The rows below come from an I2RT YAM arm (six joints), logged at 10 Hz.
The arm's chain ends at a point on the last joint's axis. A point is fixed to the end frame.
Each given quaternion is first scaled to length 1.
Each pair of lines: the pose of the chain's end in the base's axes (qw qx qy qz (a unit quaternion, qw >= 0); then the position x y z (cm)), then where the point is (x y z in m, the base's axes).
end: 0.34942 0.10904 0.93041 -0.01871 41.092 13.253 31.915
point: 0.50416 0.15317 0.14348
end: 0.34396 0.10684 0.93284 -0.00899 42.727 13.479 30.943
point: 0.51853 0.15960 0.13326
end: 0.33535 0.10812 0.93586 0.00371 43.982 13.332 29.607
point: 0.52817 0.16342 0.11925
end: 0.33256 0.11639 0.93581 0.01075 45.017 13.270 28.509
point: 0.53820 0.16526 0.10854
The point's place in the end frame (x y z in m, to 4 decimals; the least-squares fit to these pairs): 0.0506 0.0330 0.1906
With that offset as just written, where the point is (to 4 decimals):
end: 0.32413 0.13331 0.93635 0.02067 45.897 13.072 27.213
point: 0.5453 0.1667 0.0954
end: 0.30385 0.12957 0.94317 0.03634 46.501 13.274 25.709
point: 0.5438 0.1761 0.0785
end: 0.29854 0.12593 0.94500 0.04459 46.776 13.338 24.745
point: 0.5444 0.1803 0.0689
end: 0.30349 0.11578 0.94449 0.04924 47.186 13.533 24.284
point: 0.5496 0.1842 0.0652
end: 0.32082 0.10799 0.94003 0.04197 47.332 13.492 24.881
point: 0.5568 0.1805 0.0729
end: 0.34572 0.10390 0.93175 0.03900 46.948 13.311 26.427
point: 0.5619 0.1766 0.0924
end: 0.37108 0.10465 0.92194 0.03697 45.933 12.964 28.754
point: 0.5611 0.1712 0.1205
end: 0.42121 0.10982 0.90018 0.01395 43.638 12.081 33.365
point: 0.5562 0.1508 0.1764
